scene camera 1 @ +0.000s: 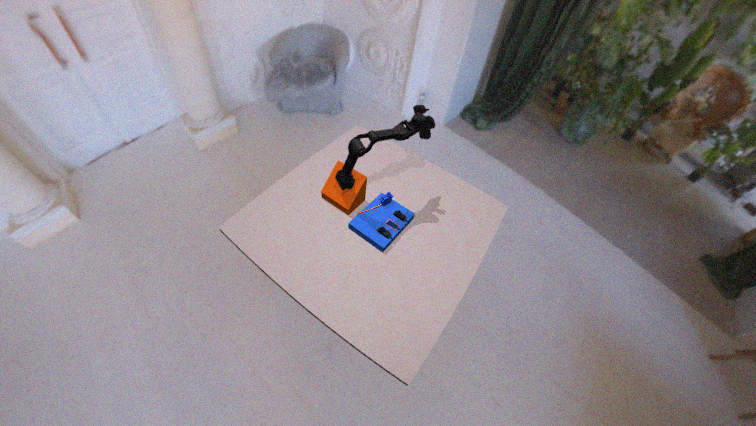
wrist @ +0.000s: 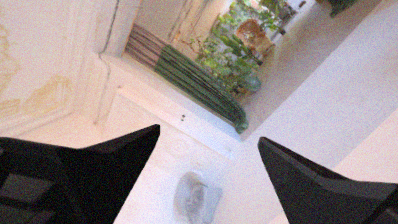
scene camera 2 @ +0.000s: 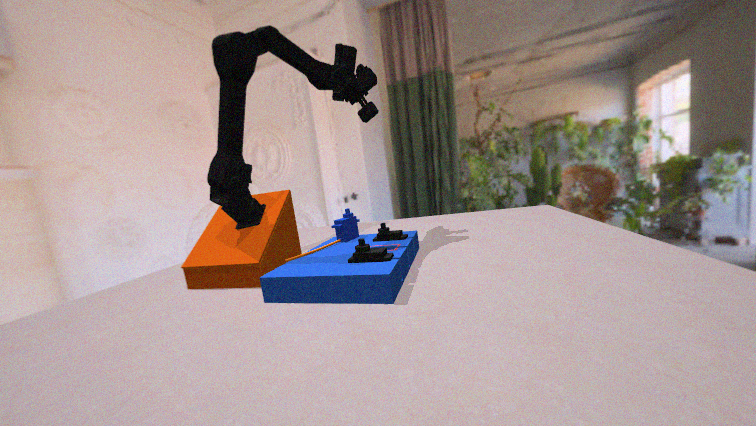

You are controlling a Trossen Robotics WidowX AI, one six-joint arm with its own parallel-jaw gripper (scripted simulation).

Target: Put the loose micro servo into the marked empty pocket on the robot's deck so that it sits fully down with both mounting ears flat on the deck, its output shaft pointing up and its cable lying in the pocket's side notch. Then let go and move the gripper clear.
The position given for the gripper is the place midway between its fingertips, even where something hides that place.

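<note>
A blue micro servo (scene camera 2: 346, 228) is part of the scene, though it is out of frame in the wrist view. A blue deck (scene camera 2: 314, 278) is visible as well, and scene camera 1 also shows the deck (scene camera 1: 365, 224). The gripper (scene camera 2: 365, 100) is open and holds nothing; the wrist view gives another sight of the gripper (wrist: 209, 135).
</note>
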